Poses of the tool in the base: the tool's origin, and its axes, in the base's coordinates. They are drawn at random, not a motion.
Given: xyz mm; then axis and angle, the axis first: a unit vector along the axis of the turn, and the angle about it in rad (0 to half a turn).
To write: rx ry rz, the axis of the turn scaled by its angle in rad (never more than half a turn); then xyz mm. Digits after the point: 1 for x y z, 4 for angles.
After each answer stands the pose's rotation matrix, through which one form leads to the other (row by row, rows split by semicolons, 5 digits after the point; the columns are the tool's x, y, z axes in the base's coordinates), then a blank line. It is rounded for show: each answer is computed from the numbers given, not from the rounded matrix.
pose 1, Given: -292.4, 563.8, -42.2, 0.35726, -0.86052, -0.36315, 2.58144
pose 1, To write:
0.9222, -2.2214, -0.9374, -292.4, 563.8, -42.2
-0.61141 -0.37492 -0.69685; -0.76082 0.52064 0.38742; 0.21756 0.76705 -0.60357

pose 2, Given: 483.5, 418.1, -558.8, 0.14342, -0.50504, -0.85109, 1.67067
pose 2, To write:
0.2396, -0.8438, -1.4219, 483.5, 418.1, -558.8
-0.07709 0.76720 -0.63676; -0.92651 0.18079 0.32999; 0.36829 0.61540 0.69688

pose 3, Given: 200.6, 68.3, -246.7, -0.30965, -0.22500, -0.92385, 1.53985
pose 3, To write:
-0.4768, -0.3465, -1.4226, 200.6, 68.3, -246.7
0.12386 0.99092 0.05233; -0.85589 0.08000 0.51093; 0.50211 -0.10807 0.85803

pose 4, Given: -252.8, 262.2, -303.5, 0.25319, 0.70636, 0.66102, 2.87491
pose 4, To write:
0.7279, 2.0307, 1.9004, -252.8, 262.2, -303.5
-0.83871 0.17716 0.51496; 0.52557 0.01560 0.85061; 0.14266 0.98406 -0.10620

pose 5, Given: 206.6, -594.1, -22.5, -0.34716, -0.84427, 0.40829, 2.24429
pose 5, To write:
-0.7791, -1.8948, 0.9163, 206.6, -594.1, -22.5
-0.42803 0.15676 -0.89006; 0.79504 0.53364 -0.28835; 0.42977 -0.83106 -0.35305

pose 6, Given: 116.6, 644.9, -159.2, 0.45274, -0.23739, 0.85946, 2.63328
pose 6, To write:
1.1922, -0.6251, 2.2632, 116.6, 644.9, -159.2
-0.48954 -0.61967 0.61349; 0.21694 -0.76798 -0.60261; 0.84457 -0.16191 0.51038

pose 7, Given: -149.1, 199.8, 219.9, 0.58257, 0.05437, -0.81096, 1.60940
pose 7, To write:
0.9376, 0.0875, -1.3052, -149.1, 199.8, 219.9
0.31389 0.84325 -0.43634; -0.77746 -0.03552 -0.62793; -0.54500 0.53634 0.64444

